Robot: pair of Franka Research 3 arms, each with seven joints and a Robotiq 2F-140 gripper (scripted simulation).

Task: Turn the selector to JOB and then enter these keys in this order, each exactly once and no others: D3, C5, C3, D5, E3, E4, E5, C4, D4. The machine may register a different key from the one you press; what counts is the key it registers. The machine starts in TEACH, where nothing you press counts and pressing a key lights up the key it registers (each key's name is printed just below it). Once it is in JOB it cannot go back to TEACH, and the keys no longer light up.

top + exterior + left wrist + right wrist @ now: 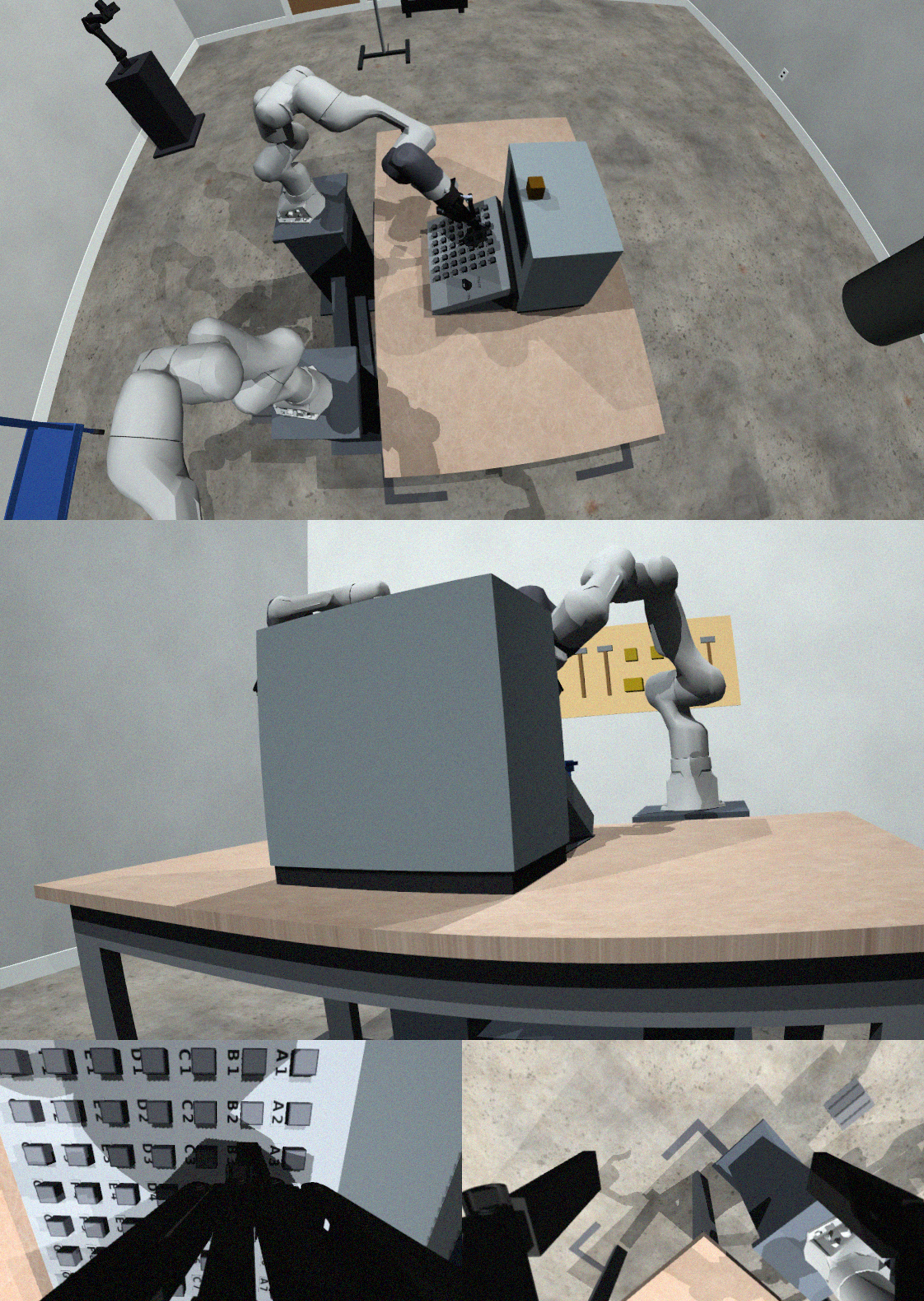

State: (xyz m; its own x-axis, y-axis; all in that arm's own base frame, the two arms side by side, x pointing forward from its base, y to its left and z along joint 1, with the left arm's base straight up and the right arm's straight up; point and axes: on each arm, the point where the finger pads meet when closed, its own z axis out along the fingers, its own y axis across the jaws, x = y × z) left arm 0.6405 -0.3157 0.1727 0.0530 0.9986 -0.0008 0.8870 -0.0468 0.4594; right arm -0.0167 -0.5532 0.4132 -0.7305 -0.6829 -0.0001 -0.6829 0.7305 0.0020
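Now: left hand 50 mm above the C3 key and 10 mm past it. Also, from my left hand: D3 key: 60 mm below, 40 mm behind; C4 key: 50 mm below, 30 mm to the right, 10 mm behind; D4 key: 60 mm below, 40 mm behind, 30 mm to the right.
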